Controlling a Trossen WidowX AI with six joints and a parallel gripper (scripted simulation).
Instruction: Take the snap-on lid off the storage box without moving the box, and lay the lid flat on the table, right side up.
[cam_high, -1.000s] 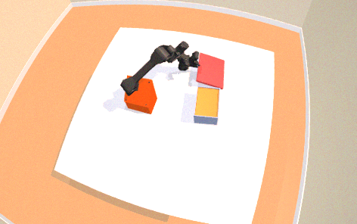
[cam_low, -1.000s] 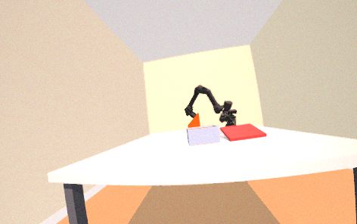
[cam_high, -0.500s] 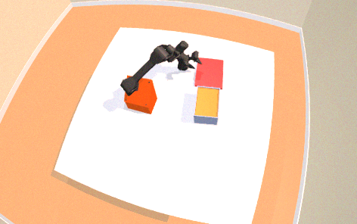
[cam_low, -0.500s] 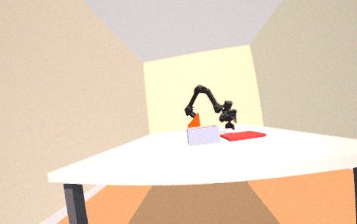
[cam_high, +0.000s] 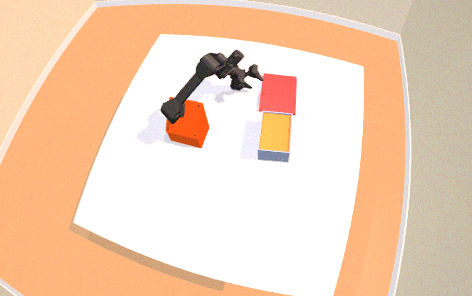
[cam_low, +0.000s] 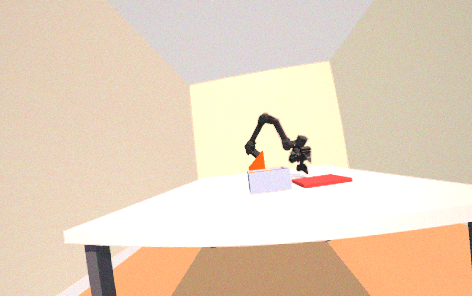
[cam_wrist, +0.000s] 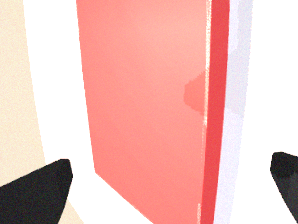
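My gripper tip is now 100 mm short of the red lid, 10 mm to the right of it and 50 mm above it. From my gripper tip the other things lie so: storage box: 130 mm ahead, 260 mm to the right, 10 mm below.
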